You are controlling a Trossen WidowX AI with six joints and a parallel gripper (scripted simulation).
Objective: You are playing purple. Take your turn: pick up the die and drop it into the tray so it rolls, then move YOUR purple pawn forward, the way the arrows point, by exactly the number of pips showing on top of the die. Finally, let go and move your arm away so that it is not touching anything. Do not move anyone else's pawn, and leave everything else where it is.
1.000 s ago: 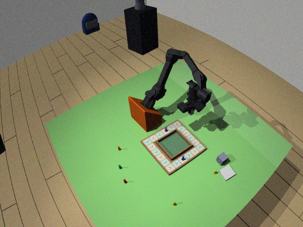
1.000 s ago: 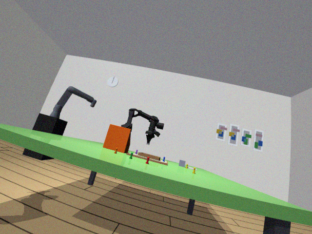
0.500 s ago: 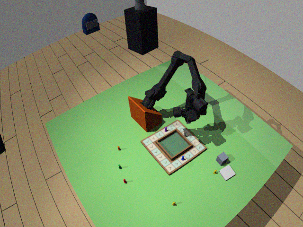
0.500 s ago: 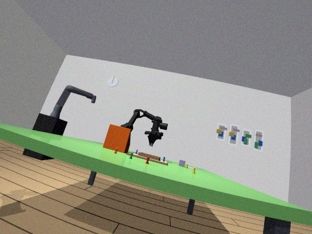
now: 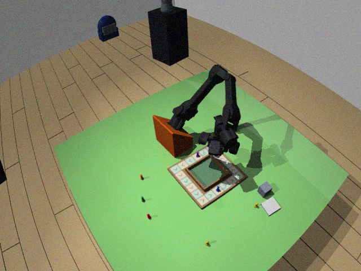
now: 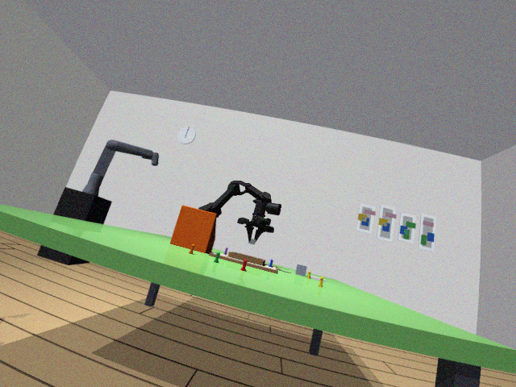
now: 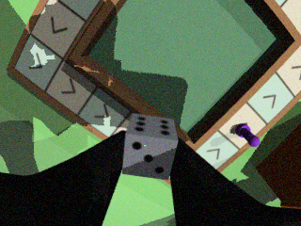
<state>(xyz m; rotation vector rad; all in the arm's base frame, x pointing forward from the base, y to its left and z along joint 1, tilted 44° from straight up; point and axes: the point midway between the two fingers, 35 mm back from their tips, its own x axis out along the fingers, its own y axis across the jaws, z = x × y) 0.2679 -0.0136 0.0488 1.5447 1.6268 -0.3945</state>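
The purple pawn is 11 cm behind my gripper tip, 7 cm below it and 2 cm to the right of it. The rest, counted from my gripper tip: blue pawn: 11 cm to the right, 10 cm ahead, 7 cm below; then die: right at my gripper tip; then green tray: 10 cm below, 6 cm to the right.
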